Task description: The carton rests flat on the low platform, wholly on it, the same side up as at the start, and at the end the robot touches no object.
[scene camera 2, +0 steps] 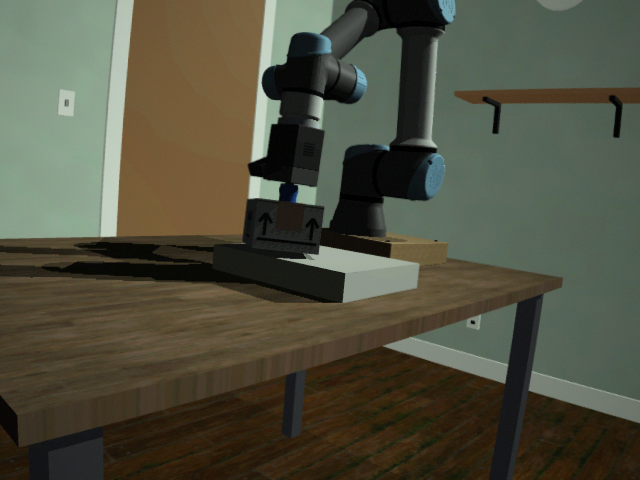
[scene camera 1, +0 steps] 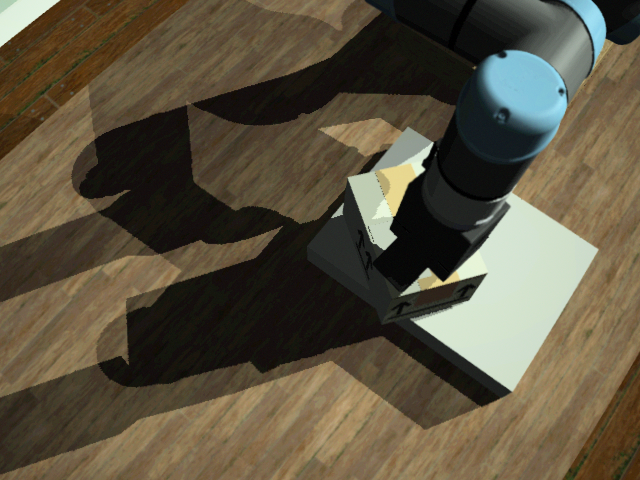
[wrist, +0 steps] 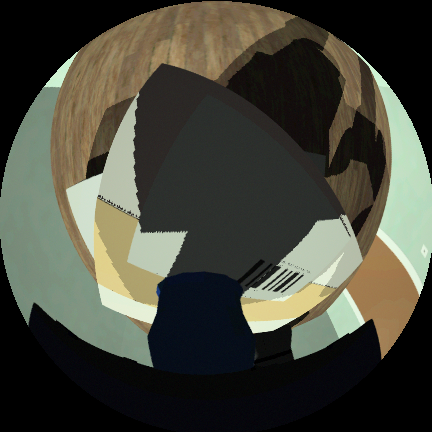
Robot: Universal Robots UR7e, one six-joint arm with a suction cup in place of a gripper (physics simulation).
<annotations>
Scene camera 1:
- carton: 371, 201
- low white platform: 534, 264
</annotations>
